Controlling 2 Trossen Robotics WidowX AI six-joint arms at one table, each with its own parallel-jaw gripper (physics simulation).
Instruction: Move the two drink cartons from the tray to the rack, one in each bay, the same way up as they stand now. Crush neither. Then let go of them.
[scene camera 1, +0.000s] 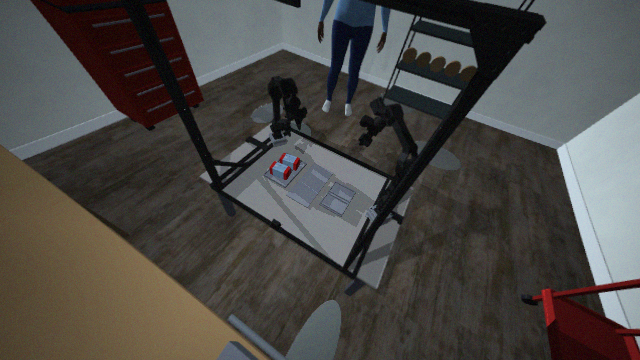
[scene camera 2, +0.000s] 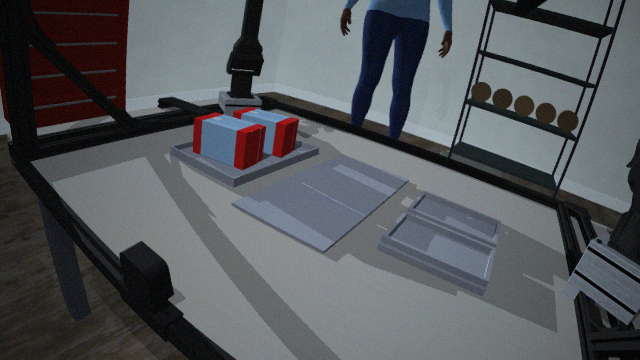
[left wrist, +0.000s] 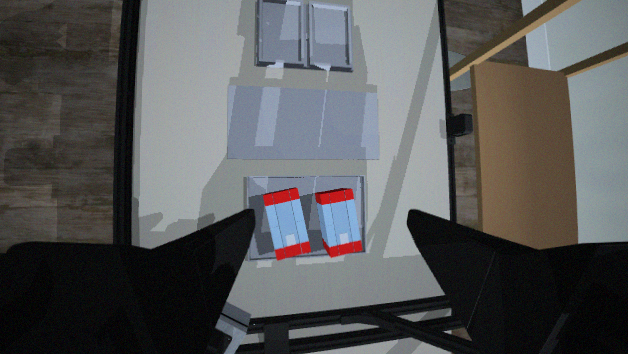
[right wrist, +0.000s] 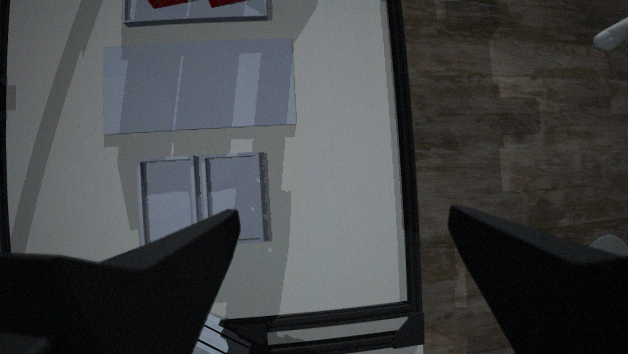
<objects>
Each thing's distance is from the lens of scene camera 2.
grey mat (scene camera 2: 319, 206): 54 cm
grey tray (scene camera 2: 232, 176): 59 cm
</objects>
